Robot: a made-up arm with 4 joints.
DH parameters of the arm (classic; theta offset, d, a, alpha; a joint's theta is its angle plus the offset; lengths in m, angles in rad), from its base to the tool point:
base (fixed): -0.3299 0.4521 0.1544 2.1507
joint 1: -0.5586 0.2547 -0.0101 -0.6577
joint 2: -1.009 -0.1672 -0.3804 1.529
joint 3: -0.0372 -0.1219 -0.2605 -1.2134
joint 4: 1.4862 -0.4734 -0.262 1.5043
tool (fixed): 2.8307 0.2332 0 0
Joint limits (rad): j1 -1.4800..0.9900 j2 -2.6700..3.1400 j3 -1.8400..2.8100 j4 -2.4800..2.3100
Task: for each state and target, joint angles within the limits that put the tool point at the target. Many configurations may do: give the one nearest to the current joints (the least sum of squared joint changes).
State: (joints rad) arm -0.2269 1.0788 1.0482 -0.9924
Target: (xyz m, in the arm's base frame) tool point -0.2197 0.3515 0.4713
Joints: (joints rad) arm -0.6026 1.3300 0.9327 -0.5256
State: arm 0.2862 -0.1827 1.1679 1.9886
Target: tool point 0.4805 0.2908 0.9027
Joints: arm 0.1931 0.2073 0.5741 2.3100
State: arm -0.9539 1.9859 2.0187 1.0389
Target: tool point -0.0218 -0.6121 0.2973
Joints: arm -1.0132 2.5175 2.6417 0.5213
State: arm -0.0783 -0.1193 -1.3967 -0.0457
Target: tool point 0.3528 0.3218 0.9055
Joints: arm -0.1462 -0.2665 -0.6729 0.6059
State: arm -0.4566 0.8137 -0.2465 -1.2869
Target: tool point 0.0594 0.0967 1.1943
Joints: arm -1.0927 0.3630 -0.0161 -0.5101
